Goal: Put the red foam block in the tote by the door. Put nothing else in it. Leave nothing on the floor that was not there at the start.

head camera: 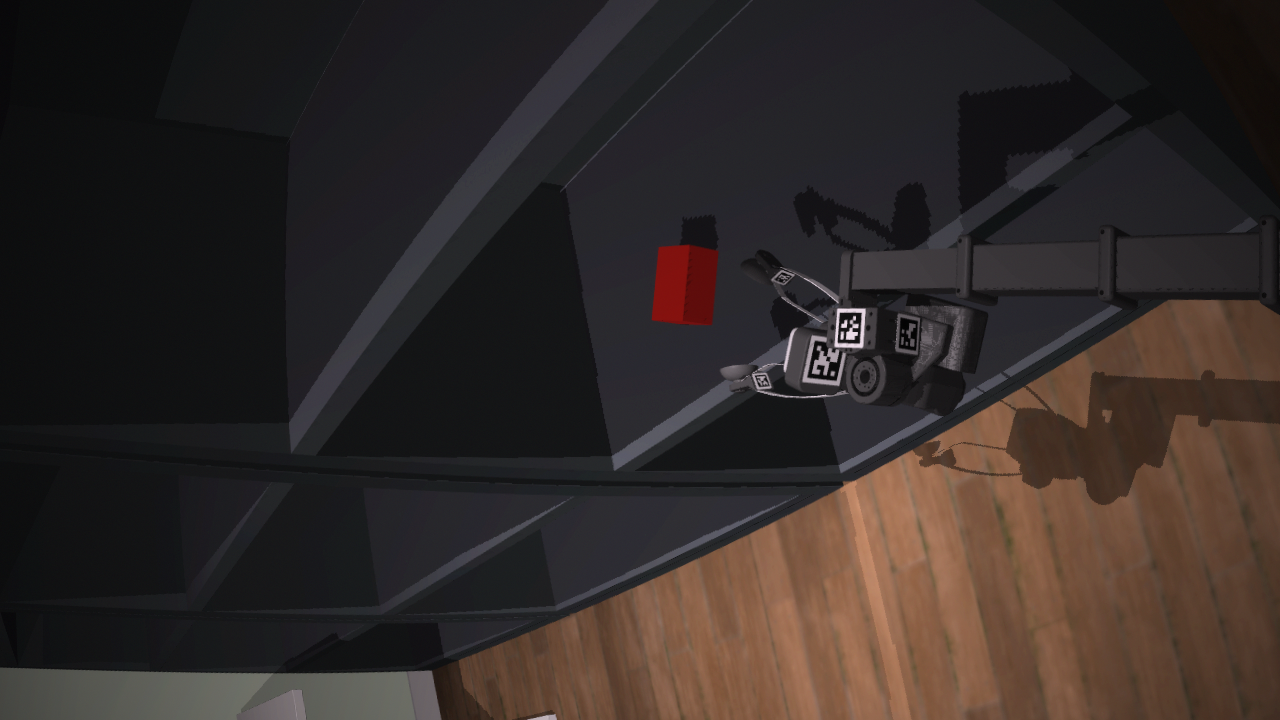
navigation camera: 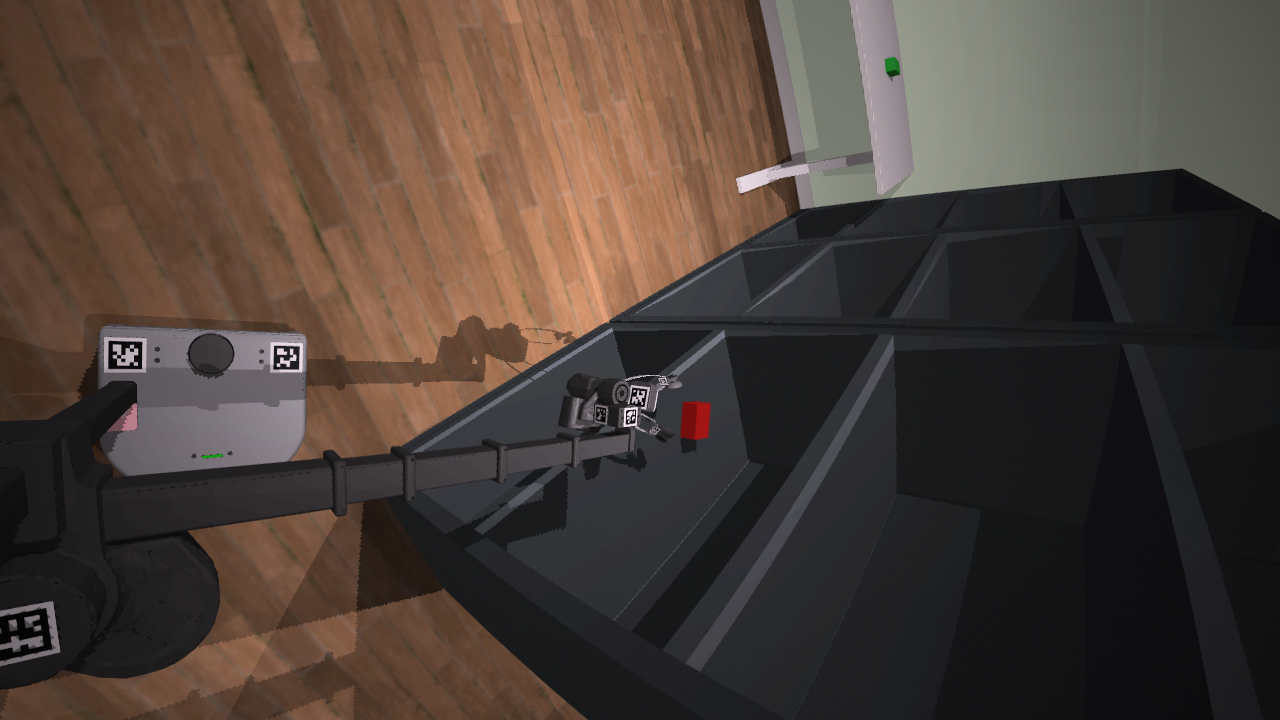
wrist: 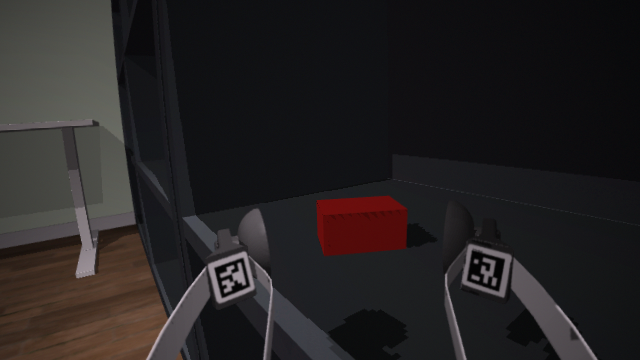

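Where they show: gripper, between the fingertips: (head camera: pixel 737 317) (navigation camera: pixel 674 409); robot's base, origin of its link: (navigation camera: pixel 211 351).
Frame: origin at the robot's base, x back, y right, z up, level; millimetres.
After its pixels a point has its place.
The red foam block (head camera: pixel 684 284) {x 122, y 941, z 579 mm} (navigation camera: pixel 695 420) {x 120, y 939, z 577 mm} (wrist: pixel 365 232) lies on a board of the dark shelf unit (head camera: pixel 447 210) {x 119, y 718, z 991 mm} (navigation camera: pixel 792 510) {x 158, y 604, z 991 mm} (wrist: pixel 175 125), inside a compartment. My gripper (head camera: pixel 750 320) {x 79, y 809, z 609 mm} (navigation camera: pixel 667 408) {x 79, y 809, z 609 mm} (wrist: pixel 353 230) {x 79, y 809, z 609 mm} is open and empty, with its fingers wide apart. It reaches in over the shelf's front edge and points at the block. In the wrist view the block shows between the fingertips but lies beyond them, with a gap and no contact. The tote by the door does not show in these views.
Side panels and the board's front edge bound the compartment. A white table (navigation camera: pixel 881 98) {x -1209, y 2037, z 720 mm} (wrist: pixel 82 200) with a green block (navigation camera: pixel 892 66) {x -1404, y 2123, z 752 mm} on it stands past the shelf's far end. The extended arm (navigation camera: pixel 375 479) {x 101, y 151, z 722 mm} crosses from my base (navigation camera: pixel 201 434) {x 147, y -17, z 160 mm} over the wood floor (head camera: pixel 1029 608) {x -294, y 736, z 0 mm} to the shelf.
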